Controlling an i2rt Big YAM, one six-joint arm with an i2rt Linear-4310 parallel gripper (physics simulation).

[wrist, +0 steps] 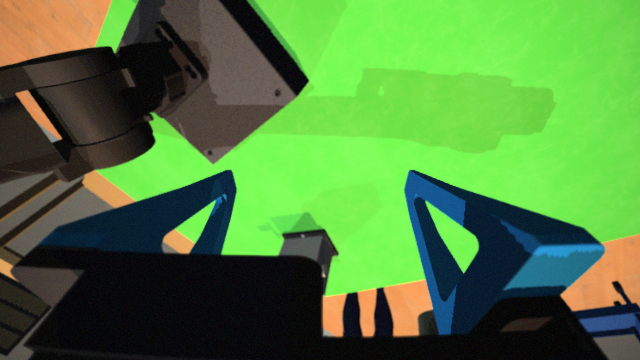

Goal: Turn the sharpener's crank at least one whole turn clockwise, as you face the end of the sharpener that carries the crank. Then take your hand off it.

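Seen in the pictures: gripper, fingertip midpoint: [320, 179]; arm's base, origin of the base link: [166, 73].
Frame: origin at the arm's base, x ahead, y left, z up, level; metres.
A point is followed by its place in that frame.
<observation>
My gripper [320, 179] {x 0.143, y 0.228, z 0.205 m} is open, its two blue fingers wide apart with nothing between them. A small grey box-shaped thing with a dark rim [306, 244] {x 0.442, y -0.078, z -0.035 m}, which looks like the sharpener, stands on the green surface [500, 200] {x 0.491, y 0.341, z -0.066 m} at the lower middle of the wrist view. It lies below the line of the fingertips in the picture, between the fingers and nearer the left one. The black gripper body hides its lower part. No crank can be made out on it. A small shadow falls beside it.
The arm's grey base plate [250, 65] {x 0.065, y 0.120, z 0.001 m} and dark arm links [100, 100] {x 0.015, y 0.056, z 0.145 m} fill the upper left. Beyond the green surface's lower edge are a person's dark legs [351, 312], a grey bin [426, 322] and a blue cart [612, 324].
</observation>
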